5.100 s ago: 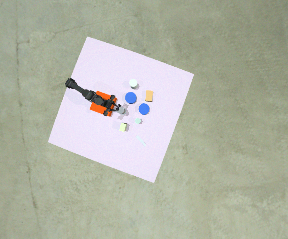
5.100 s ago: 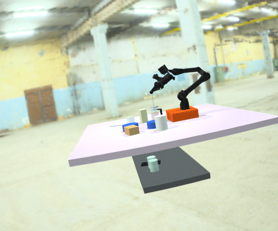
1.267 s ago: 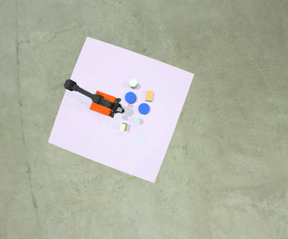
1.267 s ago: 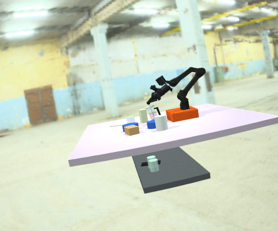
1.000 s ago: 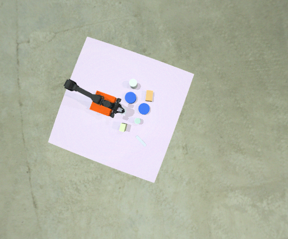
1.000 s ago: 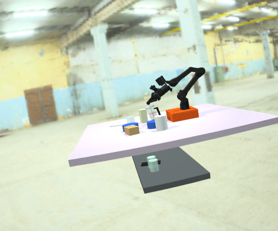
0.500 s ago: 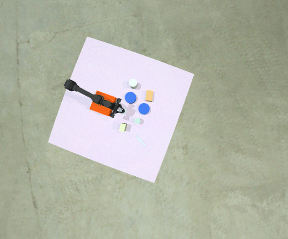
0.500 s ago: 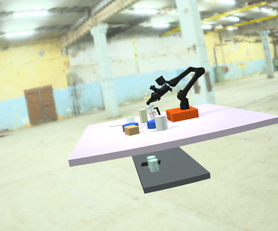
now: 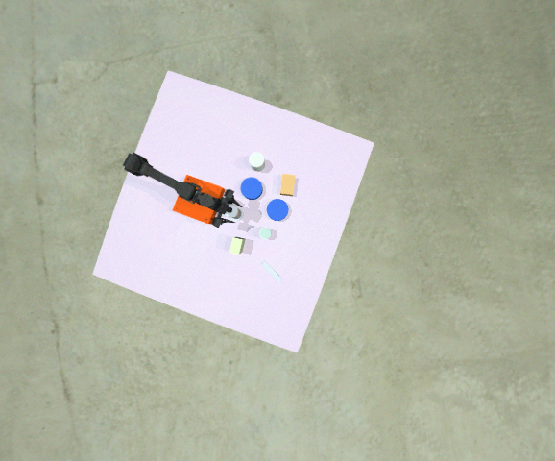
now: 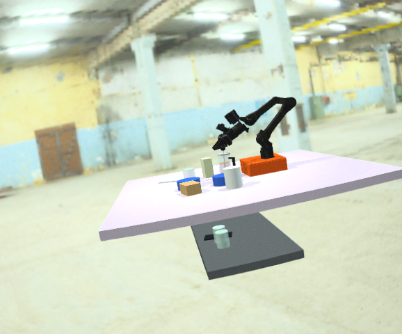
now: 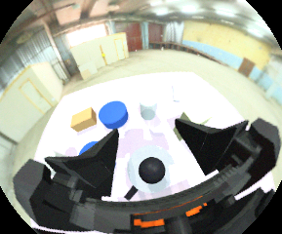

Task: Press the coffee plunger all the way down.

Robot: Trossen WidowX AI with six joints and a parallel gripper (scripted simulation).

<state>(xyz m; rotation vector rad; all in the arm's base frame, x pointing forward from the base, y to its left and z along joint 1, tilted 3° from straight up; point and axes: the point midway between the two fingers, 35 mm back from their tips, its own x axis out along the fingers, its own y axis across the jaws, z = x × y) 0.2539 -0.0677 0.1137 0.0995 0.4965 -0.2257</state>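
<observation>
Now: gripper tip 60 mm past the coffee press, 30 mm to the right of it and 90 mm above it. The rest, counted from my gripper tip: pale yellow block: 160 mm to the right, 110 mm below; then white cylinder: 30 mm ahead, 310 mm to the left, 120 mm below; then tan box: 210 mm ahead, 220 mm to the left, 140 mm below.
</observation>
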